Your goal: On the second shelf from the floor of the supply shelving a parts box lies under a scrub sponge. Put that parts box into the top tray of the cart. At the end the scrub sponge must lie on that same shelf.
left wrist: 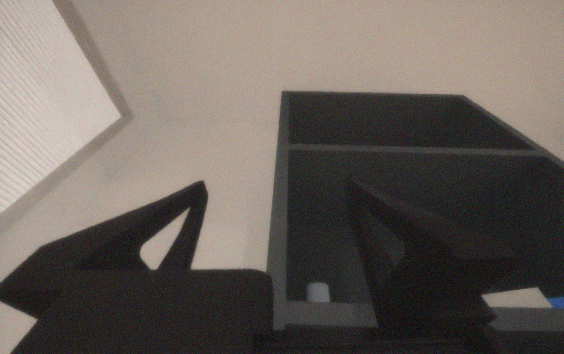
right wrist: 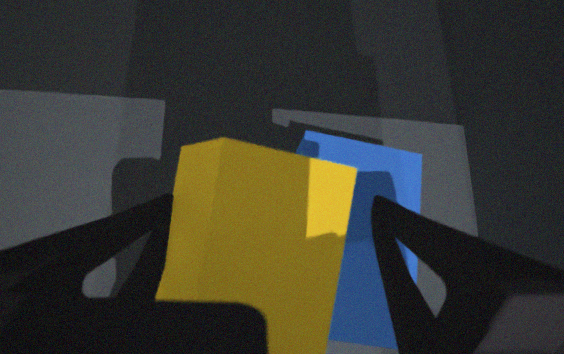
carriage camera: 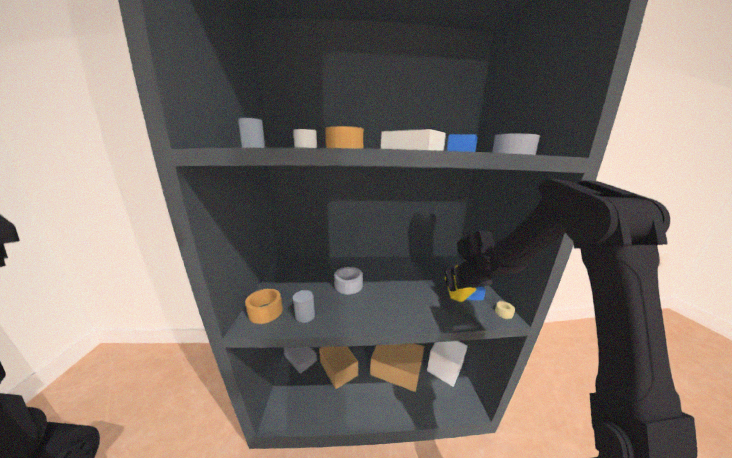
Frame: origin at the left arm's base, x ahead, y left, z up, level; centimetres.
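Seen in the pictures: left gripper, fingertip midpoint: (left wrist: pixel 276 186); right gripper, fingertip midpoint: (right wrist: pixel 273 206) (carriage camera: pixel 459 281).
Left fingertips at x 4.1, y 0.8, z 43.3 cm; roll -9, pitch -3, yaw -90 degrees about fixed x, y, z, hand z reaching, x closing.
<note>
Pixels of each thing's top centre, then the offset from my left fingertips to it. Level surfaces: height alone.
- yellow scrub sponge at its top centre: (right wrist: pixel 222 278) (carriage camera: pixel 462 269) dx +45.4, dy -69.5, dz -36.5 cm
- floor at its surface level: dz -46.4 cm
- blue parts box at its top centre: (right wrist: pixel 356 233) (carriage camera: pixel 471 282) dx +47.1, dy -74.8, dz -42.4 cm
- orange ring at its top centre: (carriage camera: pixel 263 298) dx +38.6, dy -8.2, dz -41.4 cm
- grey cylinder at its top centre: (carriage camera: pixel 302 296) dx +37.0, dy -20.3, dz -39.4 cm
- grey ring at its top centre: (carriage camera: pixel 348 274) dx +52.2, dy -32.5, dz -41.6 cm
- small yellow ring at its top centre: (carriage camera: pixel 505 306) dx +35.9, dy -80.4, dz -43.9 cm
The yellow scrub sponge (carriage camera: pixel 460 292) is on the second shelf from the floor (carriage camera: pixel 378 313), at its right side, and looks tilted. The blue parts box (carriage camera: pixel 478 294) shows just to its right, partly covered by it. In the right wrist view the sponge (right wrist: pixel 252 232) fills the space between my fingers, and the parts box (right wrist: pixel 375 225) lies behind it and to the right. My right gripper (carriage camera: pixel 456 278) is open around the sponge, its fingers (right wrist: pixel 270 214) standing off both sides. My left gripper (left wrist: pixel 276 186) is open and empty, off the shelving's left post.
On the same shelf are an orange ring (carriage camera: pixel 263 305), a grey cylinder (carriage camera: pixel 303 305), a grey ring (carriage camera: pixel 348 280) and a small yellow ring (carriage camera: pixel 505 310). Orange and white boxes (carriage camera: pixel 397 364) sit on the bottom shelf. Several items line the shelf above (carriage camera: pixel 412 139).
</note>
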